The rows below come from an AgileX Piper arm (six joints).
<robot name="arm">
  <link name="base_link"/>
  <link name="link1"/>
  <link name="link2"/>
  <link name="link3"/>
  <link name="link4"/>
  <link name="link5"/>
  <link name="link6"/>
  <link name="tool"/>
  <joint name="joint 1" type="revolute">
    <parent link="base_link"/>
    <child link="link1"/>
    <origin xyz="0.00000 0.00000 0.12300" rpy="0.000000 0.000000 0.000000"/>
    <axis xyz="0 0 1"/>
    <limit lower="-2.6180" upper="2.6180"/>
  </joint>
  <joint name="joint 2" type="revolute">
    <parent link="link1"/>
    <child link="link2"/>
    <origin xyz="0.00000 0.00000 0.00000" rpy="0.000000 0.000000 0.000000"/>
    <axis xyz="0 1 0"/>
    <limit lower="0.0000" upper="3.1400"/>
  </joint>
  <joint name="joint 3" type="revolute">
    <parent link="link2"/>
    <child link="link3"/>
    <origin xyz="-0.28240 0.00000 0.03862" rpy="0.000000 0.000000 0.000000"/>
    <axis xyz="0 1 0"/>
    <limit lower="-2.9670" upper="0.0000"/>
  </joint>
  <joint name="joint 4" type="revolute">
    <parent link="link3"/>
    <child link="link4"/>
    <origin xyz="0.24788 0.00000 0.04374" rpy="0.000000 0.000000 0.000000"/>
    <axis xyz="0.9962 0 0.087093"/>
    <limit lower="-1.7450" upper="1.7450"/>
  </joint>
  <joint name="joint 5" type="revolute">
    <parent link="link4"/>
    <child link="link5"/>
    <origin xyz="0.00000 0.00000 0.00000" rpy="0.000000 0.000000 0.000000"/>
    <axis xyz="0 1 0"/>
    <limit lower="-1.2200" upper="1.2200"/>
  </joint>
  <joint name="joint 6" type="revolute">
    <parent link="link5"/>
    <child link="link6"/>
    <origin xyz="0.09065 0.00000 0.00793" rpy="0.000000 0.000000 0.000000"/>
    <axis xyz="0.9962 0 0.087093"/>
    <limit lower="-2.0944" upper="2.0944"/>
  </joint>
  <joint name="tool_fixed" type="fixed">
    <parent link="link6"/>
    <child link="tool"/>
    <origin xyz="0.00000 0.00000 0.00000" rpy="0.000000 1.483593 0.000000"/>
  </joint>
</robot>
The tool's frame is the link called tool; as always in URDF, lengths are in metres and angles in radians.
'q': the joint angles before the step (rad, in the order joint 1, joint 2, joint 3, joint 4, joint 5, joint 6). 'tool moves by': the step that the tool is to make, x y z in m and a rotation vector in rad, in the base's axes. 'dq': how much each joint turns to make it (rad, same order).
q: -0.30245, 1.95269, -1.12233, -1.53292, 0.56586, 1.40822
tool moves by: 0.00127, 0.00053, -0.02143, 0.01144, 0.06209, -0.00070
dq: 0.00387, 0.05366, 0.00020, 0.01102, 0.00884, -0.01566
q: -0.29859, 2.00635, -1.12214, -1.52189, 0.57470, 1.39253
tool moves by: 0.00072, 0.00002, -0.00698, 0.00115, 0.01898, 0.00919
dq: 0.00004, 0.01798, 0.00018, -0.00900, -0.00308, -0.00084
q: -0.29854, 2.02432, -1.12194, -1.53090, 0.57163, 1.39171
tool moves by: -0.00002, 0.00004, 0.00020, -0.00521, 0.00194, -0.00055
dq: 0.00109, 0.00017, -0.00002, -0.00267, 0.00516, 0.00006
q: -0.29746, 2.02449, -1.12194, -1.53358, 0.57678, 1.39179
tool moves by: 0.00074, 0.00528, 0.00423, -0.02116, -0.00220, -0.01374
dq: 0.02042, -0.00805, -0.00018, 0.00908, 0.03776, 0.00260
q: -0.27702, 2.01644, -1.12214, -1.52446, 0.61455, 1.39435
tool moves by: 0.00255, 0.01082, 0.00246, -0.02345, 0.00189, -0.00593
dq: 0.03663, -0.00290, -0.00001, 0.00977, 0.04606, 0.00609
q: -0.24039, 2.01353, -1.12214, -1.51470, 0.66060, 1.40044
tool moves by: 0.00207, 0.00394, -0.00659, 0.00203, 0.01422, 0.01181
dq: 0.01106, 0.01729, 0.00001, -0.00535, 0.00029, 0.00492
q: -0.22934, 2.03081, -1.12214, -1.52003, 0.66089, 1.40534
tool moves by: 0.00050, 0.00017, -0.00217, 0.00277, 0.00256, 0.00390
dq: -0.00006, 0.00559, -0.00018, -0.00415, -0.00435, 0.00339
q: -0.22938, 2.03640, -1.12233, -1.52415, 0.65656, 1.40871
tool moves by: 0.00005, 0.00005, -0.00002, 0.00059, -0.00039, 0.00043
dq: 0.00001, -0.00001, 0.00000, -0.00011, -0.00078, 0.00031
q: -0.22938, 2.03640, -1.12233, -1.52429, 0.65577, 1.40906
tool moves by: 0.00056, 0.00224, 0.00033, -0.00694, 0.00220, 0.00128
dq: 0.00762, 0.00013, 0.00002, -0.00025, 0.00964, 0.00000
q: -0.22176, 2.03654, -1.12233, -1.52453, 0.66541, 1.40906
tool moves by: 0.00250, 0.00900, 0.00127, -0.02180, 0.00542, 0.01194
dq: 0.02874, -0.00018, 0.00020, -0.00339, 0.02790, 0.00071
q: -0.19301, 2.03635, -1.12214, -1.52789, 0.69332, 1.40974
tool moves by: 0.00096, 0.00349, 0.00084, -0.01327, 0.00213, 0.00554
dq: 0.01171, -0.00022, 0.00021, -0.00567, 0.01404, 0.00145
